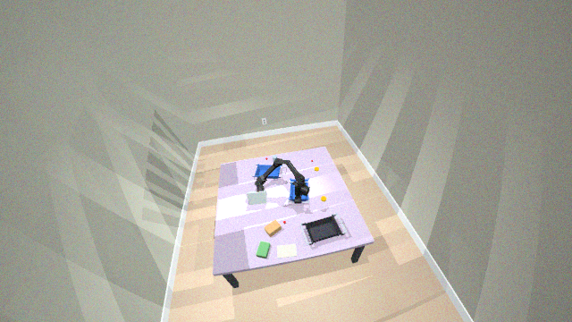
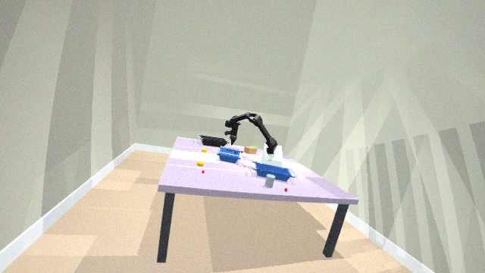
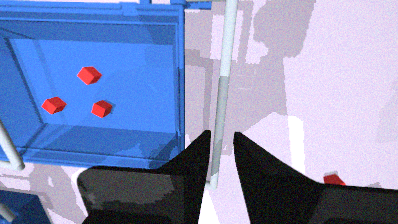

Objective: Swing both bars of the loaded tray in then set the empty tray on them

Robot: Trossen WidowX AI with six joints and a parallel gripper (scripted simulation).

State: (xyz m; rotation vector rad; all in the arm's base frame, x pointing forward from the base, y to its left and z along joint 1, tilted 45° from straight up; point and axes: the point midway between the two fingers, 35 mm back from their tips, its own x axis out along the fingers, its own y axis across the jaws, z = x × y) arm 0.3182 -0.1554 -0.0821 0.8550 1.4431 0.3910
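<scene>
Now: gripper tip 50 cm to the right of the blue tray, 21 cm past it and 5 cm above it. From my gripper tip the other things lie so: white slab: 40 cm to the right, 20 cm behind, 9 cm below; then orange block: 27 cm behind, 19 cm to the right, 6 cm below; then green block: 38 cm behind, 36 cm to the right, 7 cm below.
</scene>
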